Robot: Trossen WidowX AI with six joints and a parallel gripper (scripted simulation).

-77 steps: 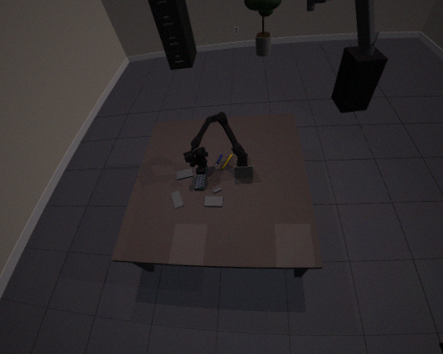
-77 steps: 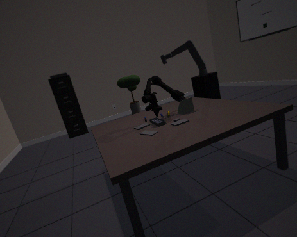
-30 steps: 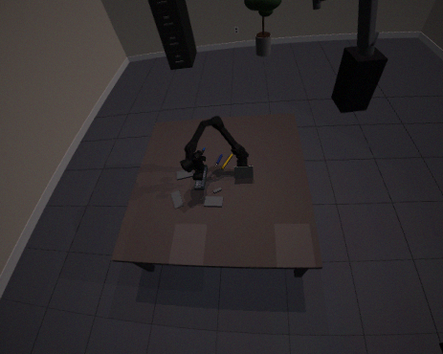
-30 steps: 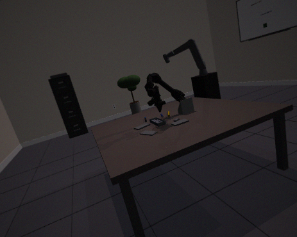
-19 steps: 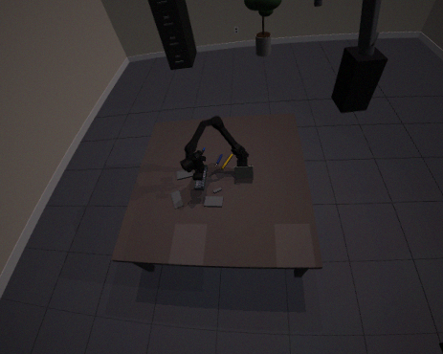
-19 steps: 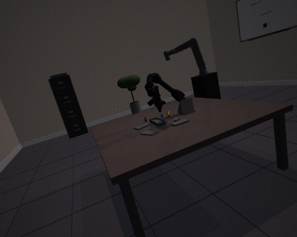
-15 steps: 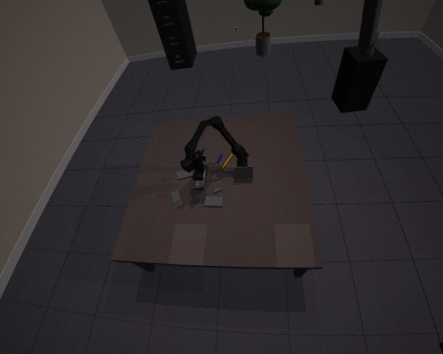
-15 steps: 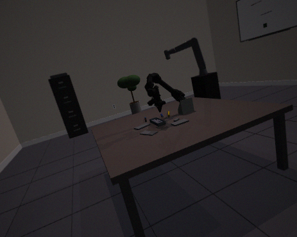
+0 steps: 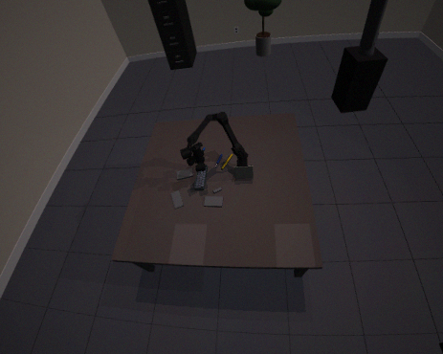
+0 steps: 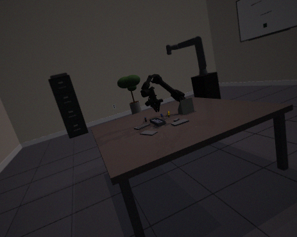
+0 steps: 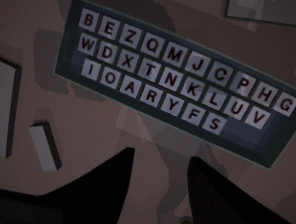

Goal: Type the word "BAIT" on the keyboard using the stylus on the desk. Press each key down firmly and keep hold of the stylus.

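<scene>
The blue stylus is 100 mm behind my gripper tip, 120 mm to the right of it and 80 mm below it. Round my gripper tip: yellow pen (170 mm behind, 110 mm to the right, 80 mm below); then eraser-like block (90 mm behind, 130 mm to the left, 90 mm below).
</scene>
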